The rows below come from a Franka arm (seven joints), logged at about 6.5 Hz.
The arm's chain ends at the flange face. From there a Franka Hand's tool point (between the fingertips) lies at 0.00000 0.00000 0.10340 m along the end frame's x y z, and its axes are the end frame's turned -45 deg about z.
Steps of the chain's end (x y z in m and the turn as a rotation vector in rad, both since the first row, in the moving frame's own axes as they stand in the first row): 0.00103 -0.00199 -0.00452 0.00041 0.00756 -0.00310; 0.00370 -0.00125 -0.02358 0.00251 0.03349 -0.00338; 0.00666 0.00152 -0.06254 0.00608 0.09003 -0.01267; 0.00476 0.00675 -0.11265 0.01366 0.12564 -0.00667; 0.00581 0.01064 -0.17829 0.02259 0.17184 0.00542
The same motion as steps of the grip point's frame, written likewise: 0.00272 -0.00016 -0.00452 -0.00506 0.00564 -0.00310; 0.00614 0.00399 -0.02364 -0.02191 0.02546 -0.00338; 0.01069 0.01187 -0.06296 -0.05936 0.06796 -0.01267; 0.00878 0.01627 -0.11347 -0.07918 0.09850 -0.00667; 0.01070 0.02253 -0.17984 -0.10554 0.13748 0.00542
